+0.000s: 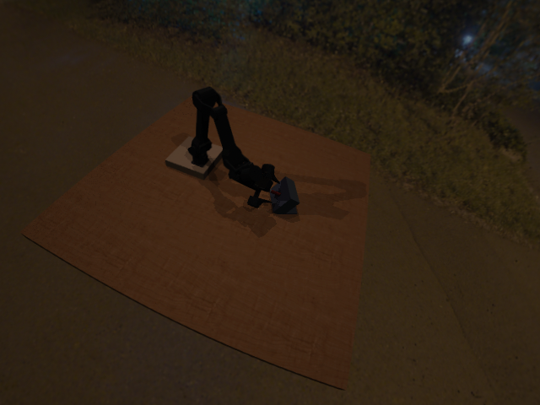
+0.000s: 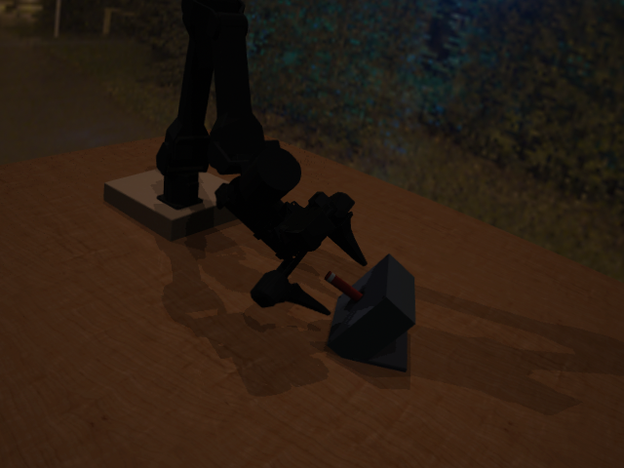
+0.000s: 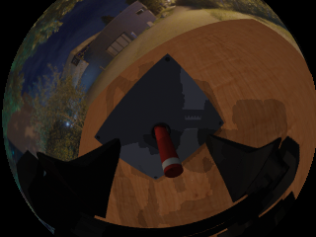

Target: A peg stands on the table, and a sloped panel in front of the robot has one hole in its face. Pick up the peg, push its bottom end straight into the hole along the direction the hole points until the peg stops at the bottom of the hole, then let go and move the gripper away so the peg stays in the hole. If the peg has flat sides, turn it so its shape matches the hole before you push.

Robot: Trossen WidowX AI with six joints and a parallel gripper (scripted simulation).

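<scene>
Right now my gripper tip is 1 cm past the peg. The rest, counted from my gripper tip: panel: 4 cm ahead, 2 cm to the left, 2 cm below.
</scene>
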